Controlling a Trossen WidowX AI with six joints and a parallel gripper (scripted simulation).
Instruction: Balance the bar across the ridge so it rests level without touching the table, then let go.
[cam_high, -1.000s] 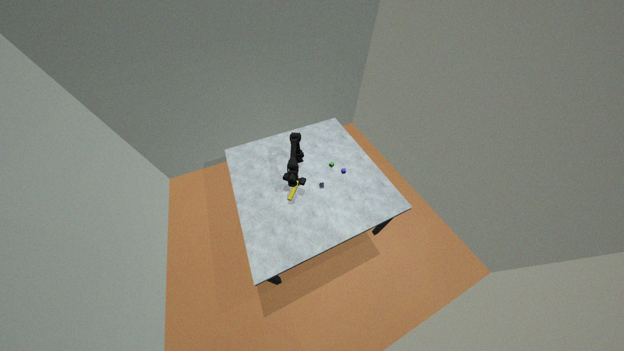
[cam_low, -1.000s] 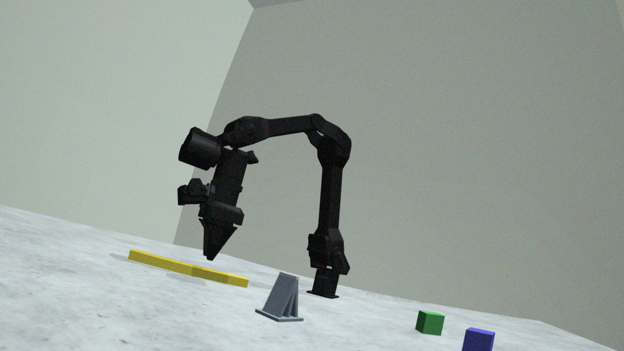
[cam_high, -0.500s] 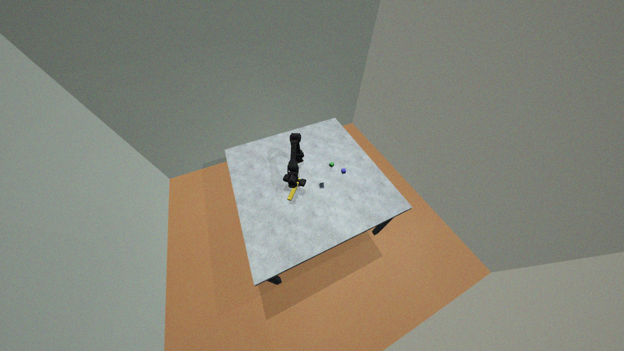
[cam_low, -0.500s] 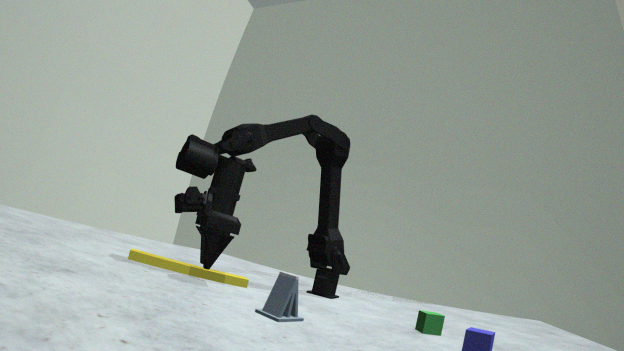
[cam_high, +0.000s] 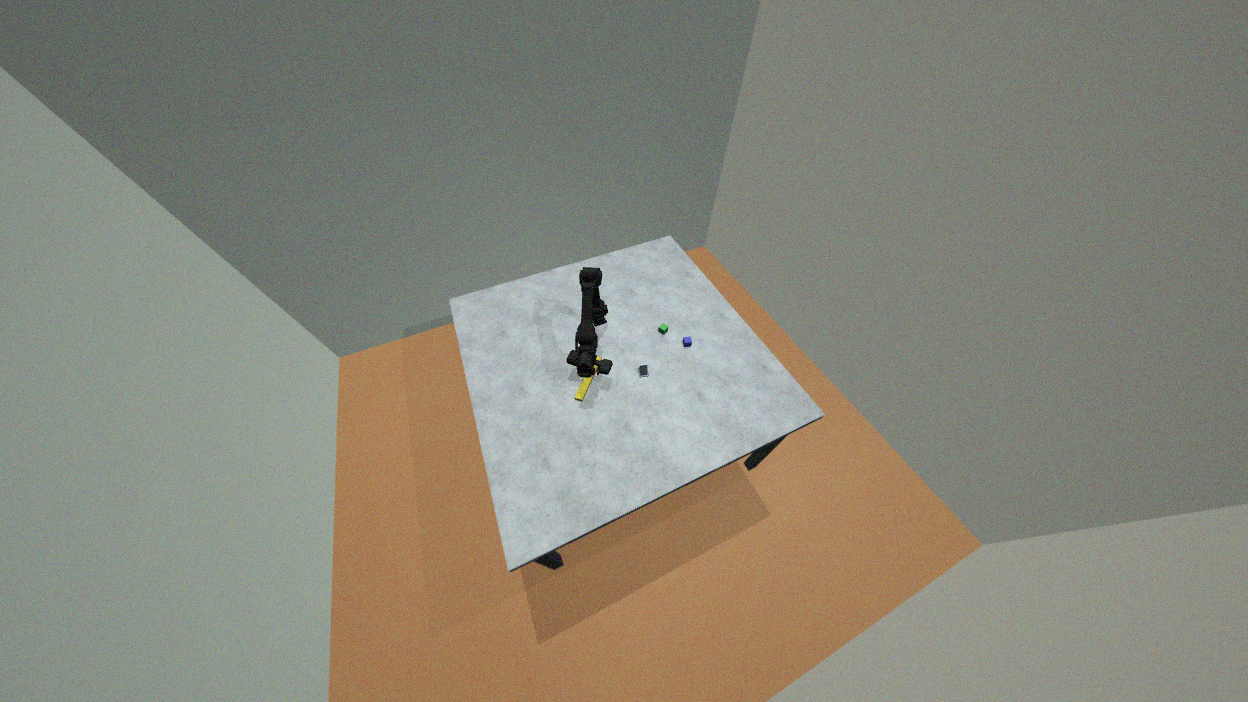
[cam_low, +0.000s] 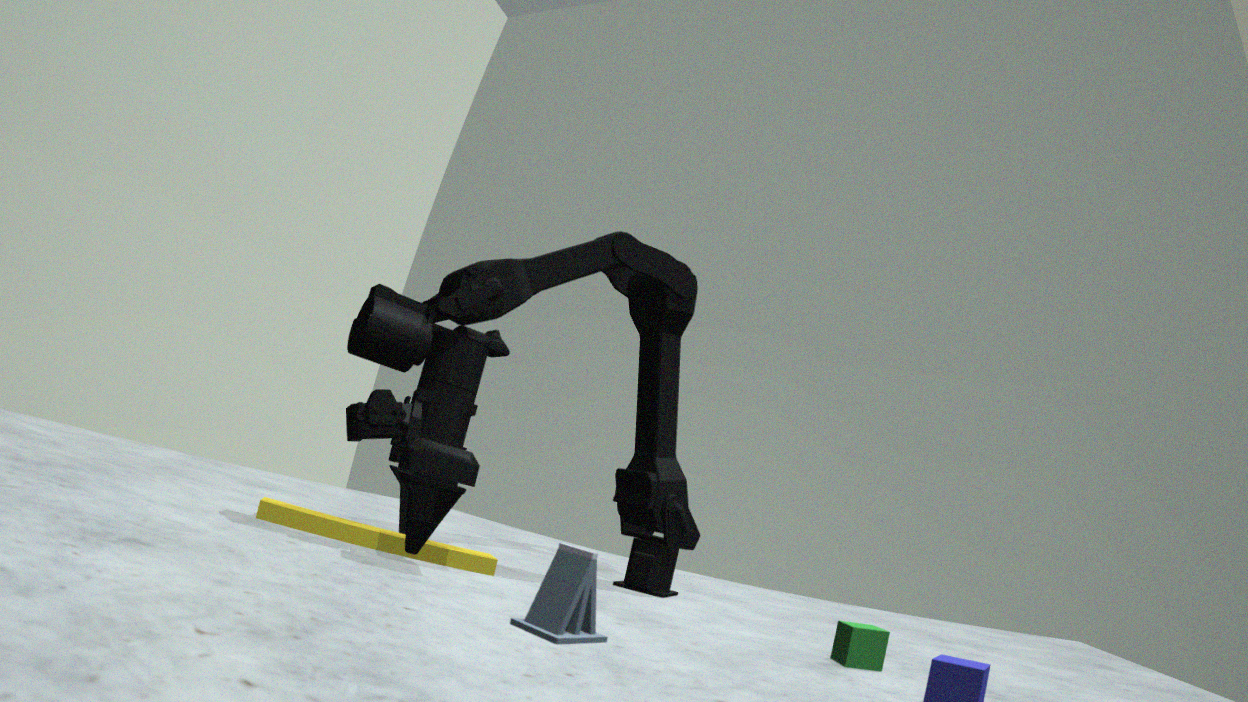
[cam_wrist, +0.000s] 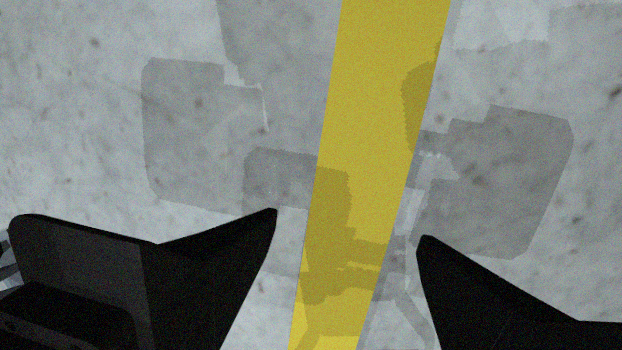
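My gripper tip is 20 mm short of the yellow bar and 20 mm to the left of it. Also, from my gripper tip: green cube: 80 mm behind, 400 mm to the left, 10 mm above; then blue cube: 30 mm ahead, 470 mm to the left, 10 mm above.
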